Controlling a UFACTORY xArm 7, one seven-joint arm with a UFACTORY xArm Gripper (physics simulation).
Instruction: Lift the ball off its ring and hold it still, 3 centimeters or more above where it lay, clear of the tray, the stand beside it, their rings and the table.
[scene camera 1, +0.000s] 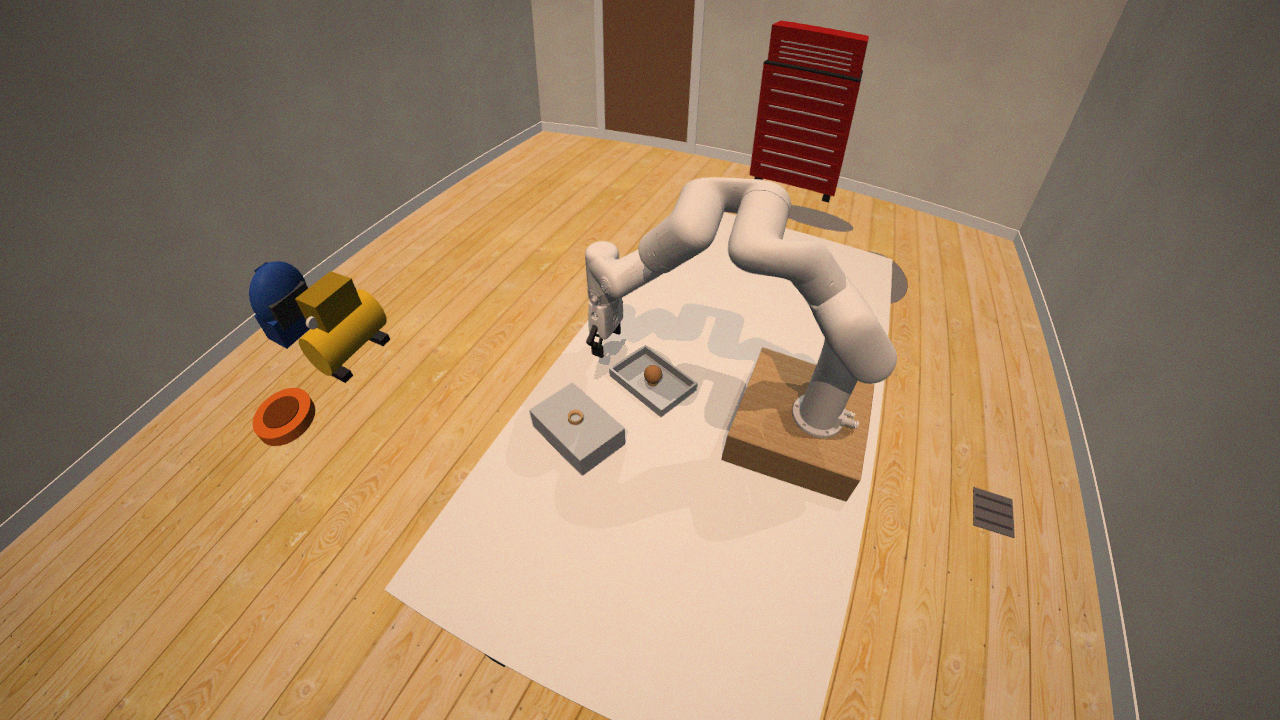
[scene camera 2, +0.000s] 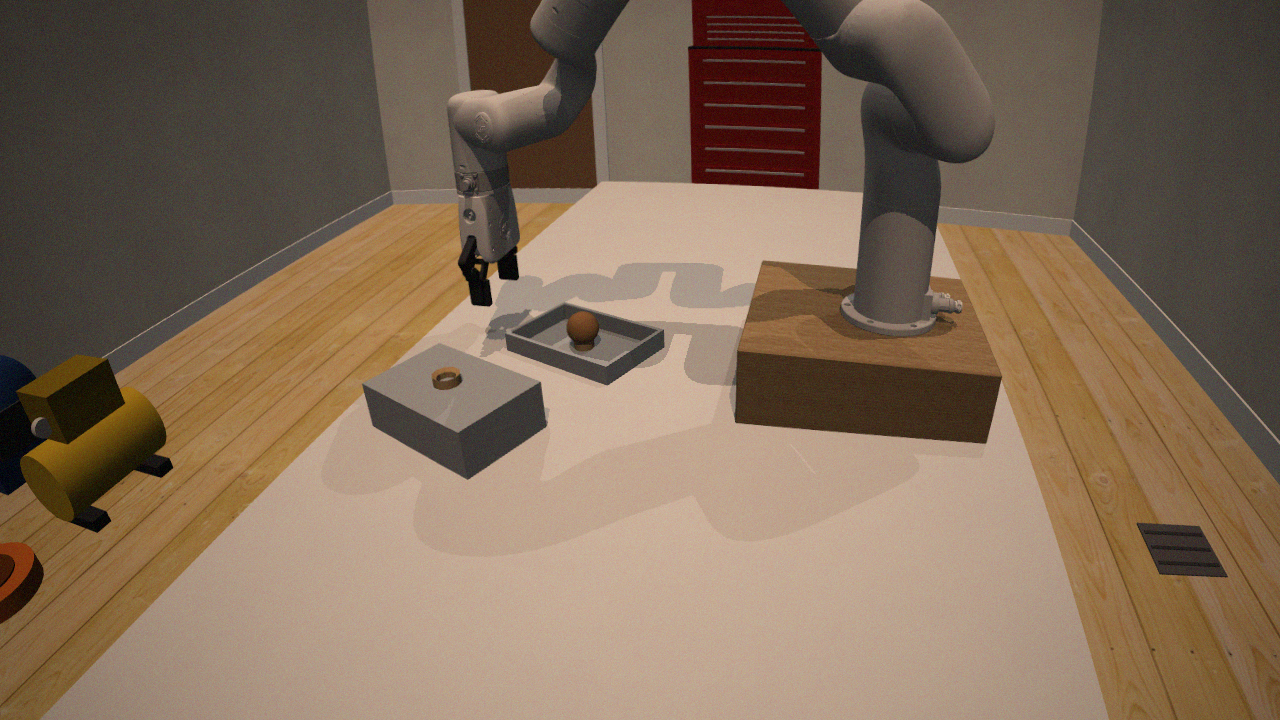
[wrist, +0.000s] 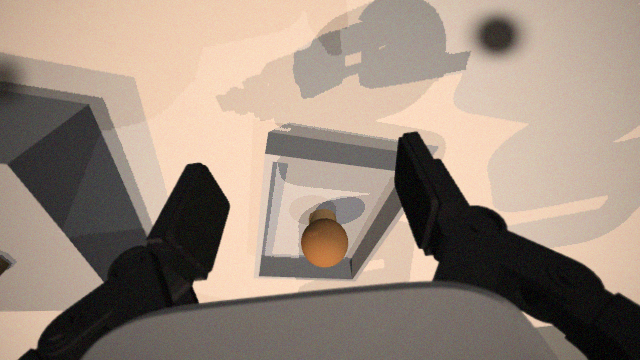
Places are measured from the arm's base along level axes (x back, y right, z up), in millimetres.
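Pixels of known places: gripper, between the fingertips: (scene camera 1: 606, 343) (scene camera 2: 496, 291) (wrist: 305, 171); arm's base, origin of its link: (scene camera 1: 817, 416) (scene camera 2: 888, 315).
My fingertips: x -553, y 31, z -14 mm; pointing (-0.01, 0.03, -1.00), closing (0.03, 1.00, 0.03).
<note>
Ahead of a thing's pixels: the offset from my fingertips to its top centre. "spot": to the spot under its first point.
The orange-brown ball {dx +134, dy -9, dz -22 mm} (scene camera 1: 653, 374) (scene camera 2: 582, 326) (wrist: 324, 243) rests on a small ring {spot: dx +138, dy -22, dz -68 mm} (scene camera 2: 583, 346) (wrist: 322, 215) inside the shallow grey tray {dx +134, dy -9, dz -51 mm} (scene camera 1: 635, 394) (scene camera 2: 554, 359) (wrist: 330, 152). My gripper (scene camera 1: 606, 341) (scene camera 2: 494, 288) (wrist: 305, 171) is open and empty, pointing down. It hangs above the table, off the tray's far left side in both scene views, and higher than the ball. In the wrist view the ball shows between the fingers, low in the picture and farther away than the fingertips.
The grey box-shaped stand (scene camera 1: 590, 438) (scene camera 2: 483, 394) (wrist: 40, 260) is beside the tray, with an empty ring {spot: dx +46, dy -251, dz -7 mm} (scene camera 1: 575, 422) (scene camera 2: 446, 385) on top. The arm's wooden base block (scene camera 1: 787, 465) (scene camera 2: 859, 398) is to the right of the tray in the scene views.
</note>
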